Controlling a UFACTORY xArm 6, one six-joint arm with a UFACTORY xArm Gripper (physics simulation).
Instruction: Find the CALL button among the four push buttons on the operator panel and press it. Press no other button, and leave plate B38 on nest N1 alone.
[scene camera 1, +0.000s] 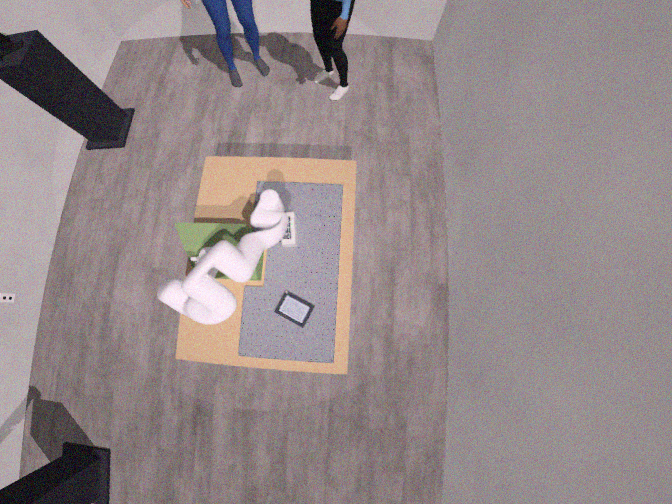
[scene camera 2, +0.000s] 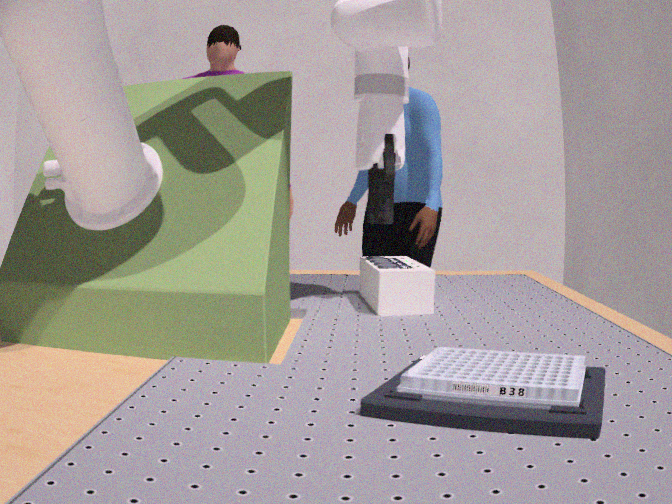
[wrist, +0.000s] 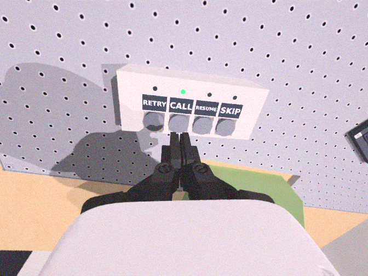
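The white operator panel (scene camera 1: 292, 240) (scene camera 2: 404, 292) (wrist: 192, 82) stands on the perforated plate. In the wrist view its buttons read, from left to right, RETRY, CALL, RESUME and SKIP. The grey CALL button (wrist: 178, 123) is uncovered, and the small lamp (wrist: 183, 92) above its label glows green; the other three lamps are dark. My gripper (scene camera 2: 381, 222) (wrist: 178, 145) is shut and empty. It hangs above the panel, clear of it in scene view 2. Plate B38 (scene camera 2: 491, 371) (scene camera 1: 294, 308) lies flat on a dark nest (scene camera 2: 472, 423) (scene camera 1: 304, 323).
A green sloped block (scene camera 2: 211, 265) (scene camera 1: 206, 233) stands beside the arm, left of the panel in scene view 2. The perforated plate (scene camera 1: 314, 271) lies on a wooden table (scene camera 1: 227, 168). Two people (scene camera 1: 230, 48) (scene camera 1: 331, 43) stand beyond the table, and dark pillars (scene camera 1: 59, 86) stand to the side.
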